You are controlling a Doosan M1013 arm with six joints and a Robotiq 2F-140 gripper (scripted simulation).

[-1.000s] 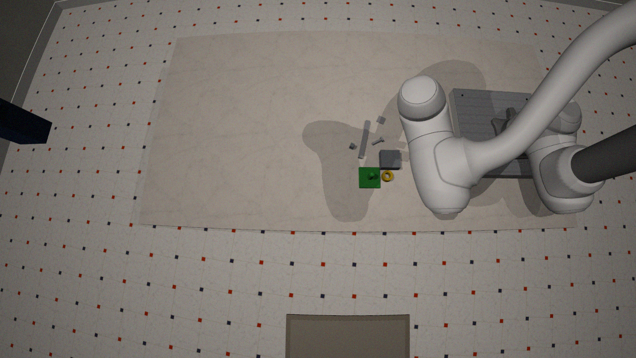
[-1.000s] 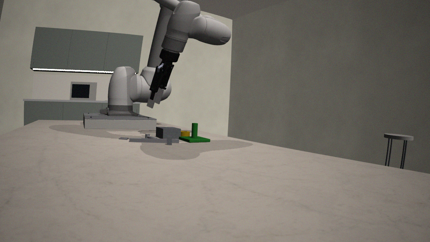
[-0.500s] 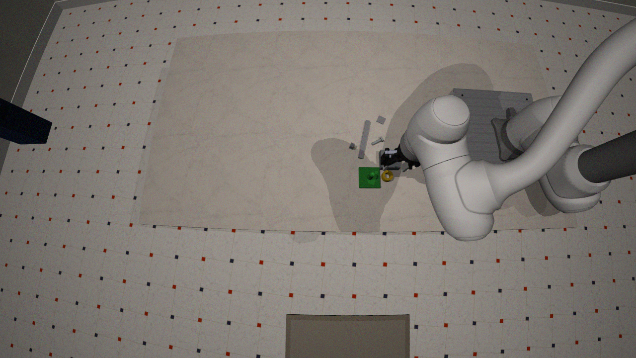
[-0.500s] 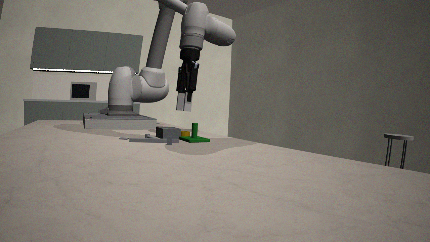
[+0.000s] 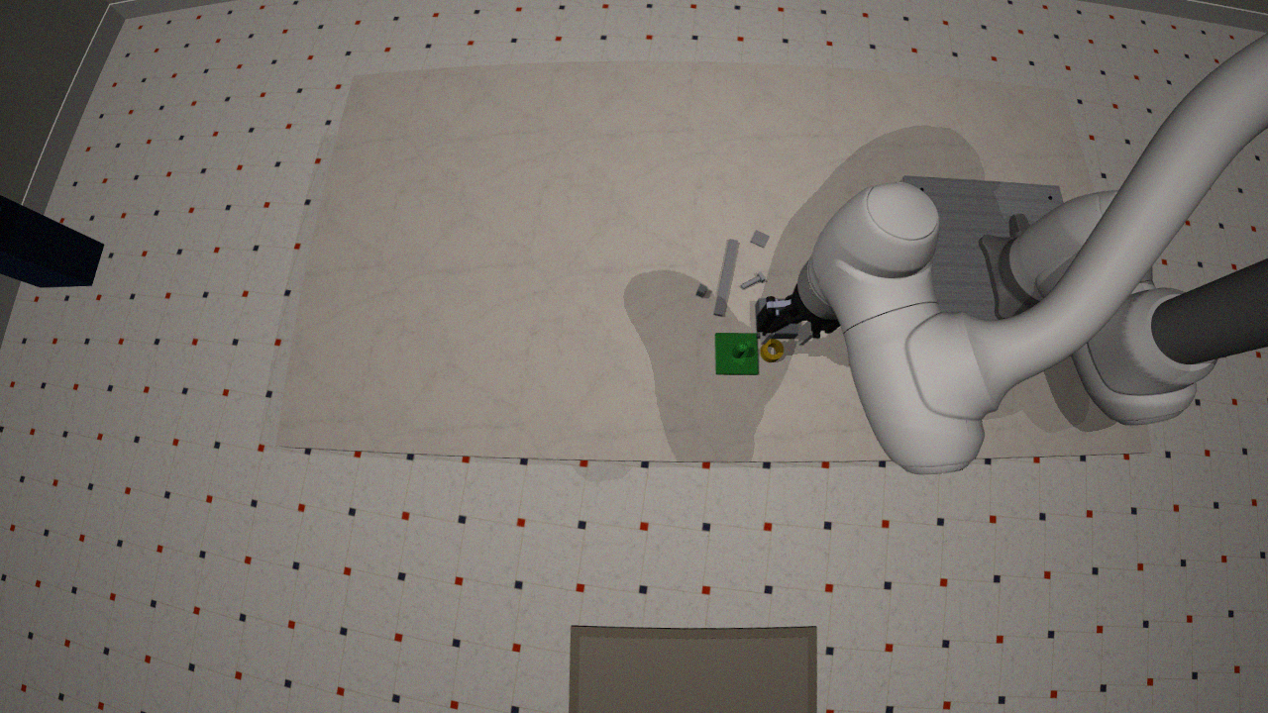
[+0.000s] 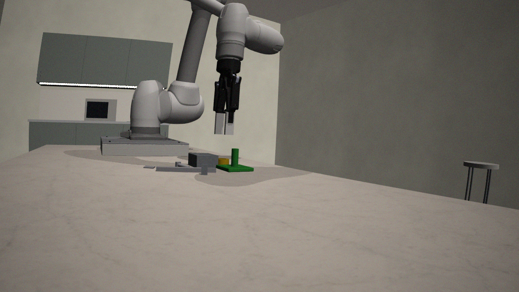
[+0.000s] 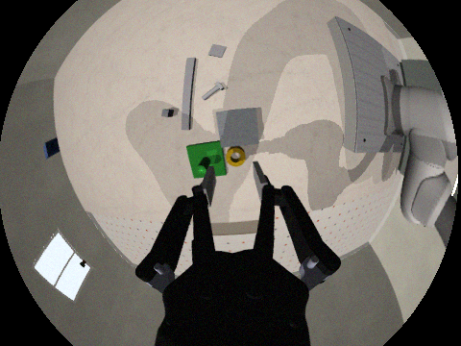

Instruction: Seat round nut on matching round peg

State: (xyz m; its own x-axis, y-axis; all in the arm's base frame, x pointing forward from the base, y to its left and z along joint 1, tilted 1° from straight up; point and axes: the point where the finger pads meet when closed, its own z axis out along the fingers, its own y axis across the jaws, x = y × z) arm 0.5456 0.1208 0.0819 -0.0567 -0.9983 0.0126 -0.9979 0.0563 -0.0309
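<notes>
The grey block lies 20 mm behind my hand, 60 mm to the right of it and 110 mm below it. From my hand the other things lie so: small bolt (10 mm ahead, 140 mm to the right, 120 mm below); then long grey bar (70 mm ahead, 150 mm to the right, 120 mm below).
</notes>
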